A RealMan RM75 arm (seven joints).
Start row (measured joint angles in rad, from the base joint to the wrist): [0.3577 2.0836 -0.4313 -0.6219 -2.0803 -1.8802 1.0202]
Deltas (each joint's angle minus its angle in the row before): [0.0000 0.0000 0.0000 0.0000 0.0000 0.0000 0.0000]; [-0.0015 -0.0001 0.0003 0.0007 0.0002 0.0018 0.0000]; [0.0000 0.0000 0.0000 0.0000 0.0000 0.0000 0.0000]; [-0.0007 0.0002 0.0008 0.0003 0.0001 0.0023 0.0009]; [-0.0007 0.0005 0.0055 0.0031 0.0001 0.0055 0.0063]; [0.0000 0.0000 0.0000 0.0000 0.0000 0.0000 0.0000]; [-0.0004 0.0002 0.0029 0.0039 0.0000 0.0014 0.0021]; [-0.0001 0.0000 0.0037 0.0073 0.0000 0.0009 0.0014]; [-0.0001 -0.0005 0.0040 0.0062 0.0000 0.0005 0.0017]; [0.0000 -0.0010 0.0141 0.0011 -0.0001 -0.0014 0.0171]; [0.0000 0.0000 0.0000 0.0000 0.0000 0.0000 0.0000]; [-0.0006 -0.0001 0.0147 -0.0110 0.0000 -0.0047 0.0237]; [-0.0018 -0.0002 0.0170 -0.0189 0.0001 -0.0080 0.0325]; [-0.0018 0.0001 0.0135 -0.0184 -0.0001 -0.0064 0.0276]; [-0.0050 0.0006 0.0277 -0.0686 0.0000 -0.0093 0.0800]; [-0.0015 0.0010 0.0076 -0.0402 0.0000 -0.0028 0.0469]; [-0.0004 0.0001 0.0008 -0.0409 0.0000 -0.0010 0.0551]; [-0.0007 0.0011 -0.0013 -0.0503 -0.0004 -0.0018 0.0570]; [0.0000 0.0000 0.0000 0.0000 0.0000 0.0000 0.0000]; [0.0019 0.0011 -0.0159 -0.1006 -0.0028 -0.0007 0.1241]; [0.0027 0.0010 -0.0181 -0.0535 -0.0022 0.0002 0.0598]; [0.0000 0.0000 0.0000 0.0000 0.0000 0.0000 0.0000]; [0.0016 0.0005 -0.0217 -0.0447 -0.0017 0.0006 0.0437]
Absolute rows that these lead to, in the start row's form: [0.3577 2.0836 -0.4313 -0.6219 -2.0803 -1.8802 1.0202]; [0.3562 2.0835 -0.4310 -0.6212 -2.0801 -1.8784 1.0202]; [0.3562 2.0835 -0.4310 -0.6212 -2.0801 -1.8784 1.0202]; [0.3555 2.0837 -0.4302 -0.6209 -2.0800 -1.8761 1.0211]; [0.3548 2.0842 -0.4247 -0.6178 -2.0799 -1.8706 1.0274]; [0.3548 2.0842 -0.4247 -0.6178 -2.0799 -1.8706 1.0274]; [0.3544 2.0844 -0.4218 -0.6139 -2.0799 -1.8692 1.0295]; [0.3543 2.0844 -0.4181 -0.6066 -2.0799 -1.8683 1.0309]; [0.3542 2.0839 -0.4141 -0.6004 -2.0799 -1.8678 1.0326]; [0.3542 2.0829 -0.4000 -0.5993 -2.0800 -1.8692 1.0497]; [0.3542 2.0829 -0.4000 -0.5993 -2.0800 -1.8692 1.0497]; [0.3536 2.0828 -0.3853 -0.6103 -2.0800 -1.8739 1.0734]; [0.3518 2.0826 -0.3683 -0.6292 -2.0799 -1.8819 1.1059]; [0.3500 2.0827 -0.3548 -0.6476 -2.0800 -1.8883 1.1335]; [0.3450 2.0833 -0.3271 -0.7162 -2.0800 -1.8976 1.2135]; [0.3435 2.0843 -0.3195 -0.7564 -2.0800 -1.9004 1.2604]; [0.3431 2.0844 -0.3187 -0.7973 -2.0800 -1.9014 1.3155]; [0.3424 2.0855 -0.3200 -0.8476 -2.0804 -1.9032 1.3725]; [0.3424 2.0855 -0.3200 -0.8476 -2.0804 -1.9032 1.3725]; [0.3443 2.0866 -0.3359 -0.9482 -2.0832 -1.9039 1.4966]; [0.3470 2.0876 -0.3540 -1.0017 -2.0854 -1.9037 1.5564]; [0.3470 2.0876 -0.3540 -1.0017 -2.0854 -1.9037 1.5564]; [0.3486 2.0881 -0.3757 -1.0464 -2.0871 -1.9031 1.6001]
